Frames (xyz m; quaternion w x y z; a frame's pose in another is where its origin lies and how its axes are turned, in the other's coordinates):
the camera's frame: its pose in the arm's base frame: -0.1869 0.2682 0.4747 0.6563 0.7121 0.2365 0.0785
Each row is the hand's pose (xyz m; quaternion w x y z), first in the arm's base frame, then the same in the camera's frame.
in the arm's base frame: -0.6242 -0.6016 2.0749 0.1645 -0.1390 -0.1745 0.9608
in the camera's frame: -1.0835 1.4762 0.3943 0.0431 -0.4493 0.5417 0.7091
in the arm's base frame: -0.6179 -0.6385 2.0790 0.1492 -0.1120 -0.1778 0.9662
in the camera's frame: -1.0950 1.4826 0.4295 0.0520 -0.4222 0.5449 0.7226
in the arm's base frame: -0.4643 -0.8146 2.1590 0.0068 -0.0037 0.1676 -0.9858
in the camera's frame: -1.0539 1.6009 0.6424 0.0359 -0.2390 0.5934 0.7678
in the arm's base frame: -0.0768 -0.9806 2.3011 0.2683 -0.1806 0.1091 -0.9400
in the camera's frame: -0.8157 1.8341 0.9371 0.0005 0.0787 0.6470 0.7584
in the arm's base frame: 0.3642 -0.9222 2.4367 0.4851 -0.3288 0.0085 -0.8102
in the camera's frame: -0.4308 2.0674 1.0538 0.0226 -0.3690 -0.6603 -0.6537
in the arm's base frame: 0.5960 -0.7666 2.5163 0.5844 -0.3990 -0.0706 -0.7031
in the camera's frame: -0.1751 2.1948 1.0020 0.0275 -0.5173 -0.6539 -0.5514
